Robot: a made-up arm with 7 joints.
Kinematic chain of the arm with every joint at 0, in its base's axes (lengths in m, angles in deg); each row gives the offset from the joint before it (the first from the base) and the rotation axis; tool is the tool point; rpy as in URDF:
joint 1: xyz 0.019 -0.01 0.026 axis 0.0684 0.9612 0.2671
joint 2: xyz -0.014 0.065 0 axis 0.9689 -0.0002 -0.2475
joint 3: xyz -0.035 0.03 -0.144 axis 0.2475 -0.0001 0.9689
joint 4: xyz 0 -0.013 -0.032 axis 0.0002 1 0
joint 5: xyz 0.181 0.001 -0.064 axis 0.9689 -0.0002 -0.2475
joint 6: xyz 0.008 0.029 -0.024 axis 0.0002 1 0
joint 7: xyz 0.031 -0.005 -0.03 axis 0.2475 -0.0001 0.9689
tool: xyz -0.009 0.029 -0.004 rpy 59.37 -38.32 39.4
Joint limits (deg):
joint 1: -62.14..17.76
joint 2: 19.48..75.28
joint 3: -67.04..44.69
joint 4: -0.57..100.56
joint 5: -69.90..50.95
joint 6: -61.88..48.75
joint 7: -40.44..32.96
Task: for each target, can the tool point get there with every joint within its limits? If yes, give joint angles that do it. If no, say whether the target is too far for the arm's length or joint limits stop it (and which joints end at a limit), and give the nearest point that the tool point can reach.
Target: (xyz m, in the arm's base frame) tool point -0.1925 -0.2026 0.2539
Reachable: no: joint limits stop it (at a limit: joint 1, joint 2, joint 3, joint 4, joint 5, joint 6, joint 7) | nearest point 0.0787 0.2280 0.2847 | short by 0.510 m
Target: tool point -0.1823 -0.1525 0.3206
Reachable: no: joint limits stop it (at a limit: joint 1, joint 2, joint 3, joint 4, joint 5, joint 6, joint 7) | nearest point 0.0787 0.2280 0.2847 | short by 0.463 m
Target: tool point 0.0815 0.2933 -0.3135
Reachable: yes | joints -10.19 33.15 -31.56 67.15 17.18 -51.87 24.61
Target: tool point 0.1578 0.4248 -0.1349
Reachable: yes | joints -47.55 57.26 -43.75 85.91 -40.89 -10.70 21.57
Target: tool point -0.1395 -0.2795 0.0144
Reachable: no: joint limits stop it (at a limit: joint 1, joint 2, joint 3, joint 4, joint 5, joint 6, joint 7) | nearest point 0.0012 -0.0829 -0.2094 | short by 0.329 m
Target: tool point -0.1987 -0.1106 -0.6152
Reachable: no: too far | nearest point -0.1150 0.0228 -0.3619 | short by 0.298 m
